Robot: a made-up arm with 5 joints.
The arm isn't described. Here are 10 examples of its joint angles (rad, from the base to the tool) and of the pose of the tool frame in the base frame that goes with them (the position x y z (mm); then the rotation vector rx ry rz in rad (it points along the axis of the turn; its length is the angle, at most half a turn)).
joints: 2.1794 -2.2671 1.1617 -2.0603 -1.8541
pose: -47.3 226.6 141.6 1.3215 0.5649 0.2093
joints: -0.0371 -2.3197 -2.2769 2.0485 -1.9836
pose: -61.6 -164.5 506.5 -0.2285 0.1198 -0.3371
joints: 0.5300 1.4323 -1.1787 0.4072 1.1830
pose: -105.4 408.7 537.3 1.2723 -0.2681 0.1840
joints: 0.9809 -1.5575 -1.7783 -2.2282 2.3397
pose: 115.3 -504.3 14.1 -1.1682 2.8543 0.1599
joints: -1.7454 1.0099 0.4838 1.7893 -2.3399
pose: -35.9 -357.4 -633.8 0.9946 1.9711 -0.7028
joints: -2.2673 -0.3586 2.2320 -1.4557 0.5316
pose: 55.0 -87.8 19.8 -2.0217 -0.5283 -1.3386
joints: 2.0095 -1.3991 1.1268 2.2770 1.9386
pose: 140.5 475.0 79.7 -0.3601 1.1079 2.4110
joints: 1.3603 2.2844 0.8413 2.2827 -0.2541
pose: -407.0 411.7 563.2 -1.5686 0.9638 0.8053
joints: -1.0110 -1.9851 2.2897 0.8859 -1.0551
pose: 32.2 -125.9 33.3 2.1588 0.1177 -0.0438
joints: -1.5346 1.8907 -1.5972 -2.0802 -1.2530
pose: -426.6 115.0 -388.5 0.6044 -2.3435 1.2377
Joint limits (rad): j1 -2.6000..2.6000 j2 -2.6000..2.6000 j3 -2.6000..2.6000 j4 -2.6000..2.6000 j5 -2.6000..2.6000
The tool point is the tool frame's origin. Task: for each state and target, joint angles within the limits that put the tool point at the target. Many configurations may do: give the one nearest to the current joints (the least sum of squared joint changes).
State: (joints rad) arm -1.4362 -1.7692 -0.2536 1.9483 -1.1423
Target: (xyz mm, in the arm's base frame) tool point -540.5 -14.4 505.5
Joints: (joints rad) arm -1.6553 -2.4810 -0.4796 2.0289 -0.8174
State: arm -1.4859 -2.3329 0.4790 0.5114 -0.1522
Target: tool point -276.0 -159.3 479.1
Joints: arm -1.4811 -2.0181 0.5578 0.4186 -0.0956
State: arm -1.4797 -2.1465 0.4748 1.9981 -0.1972
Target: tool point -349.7 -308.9 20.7
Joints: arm -0.6911 -2.3866 0.8380 2.0731 -0.2489
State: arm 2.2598 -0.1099 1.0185 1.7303 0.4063
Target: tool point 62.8 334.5 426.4
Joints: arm 1.3960 0.3057 1.7325 2.0619 0.1298
